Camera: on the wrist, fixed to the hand. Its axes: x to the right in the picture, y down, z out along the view.
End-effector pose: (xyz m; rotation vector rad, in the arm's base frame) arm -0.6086 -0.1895 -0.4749 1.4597 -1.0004 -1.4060
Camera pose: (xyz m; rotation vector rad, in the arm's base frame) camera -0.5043 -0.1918 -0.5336 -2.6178 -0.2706 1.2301
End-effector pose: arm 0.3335 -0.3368 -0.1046 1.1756 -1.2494 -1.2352
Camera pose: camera 0.4360 -0.3680 -0.1581 2.8191 -0.0667 -1.3268
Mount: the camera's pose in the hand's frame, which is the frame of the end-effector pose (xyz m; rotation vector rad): 0.0256 -0.0537 -0.1039 0.5186 0.5632 -1.4820
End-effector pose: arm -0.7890 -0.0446 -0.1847 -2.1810 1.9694 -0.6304
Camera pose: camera -0.7789 -0.0441 -0.0654 2.5252 0.2033 1.5382
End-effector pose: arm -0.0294 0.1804 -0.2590 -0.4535 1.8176 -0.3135
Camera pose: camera -0.1274 0.1192 -0.2277 -1.3625 1.4622 -2.0105
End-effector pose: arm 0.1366 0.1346 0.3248 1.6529 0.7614 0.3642
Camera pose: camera 0.0762 0.2330 0.2931 0.9796 2.3724 -0.5046
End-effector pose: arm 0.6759 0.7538 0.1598 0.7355 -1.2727 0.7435
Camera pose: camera 0.7810 0.8107 0.1665 1.4621 0.1774 -0.0269
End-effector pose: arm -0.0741 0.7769 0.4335 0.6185 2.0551 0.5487
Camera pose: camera -0.1865 0.7358 0.4378 -0.9344 2.4989 -0.7732
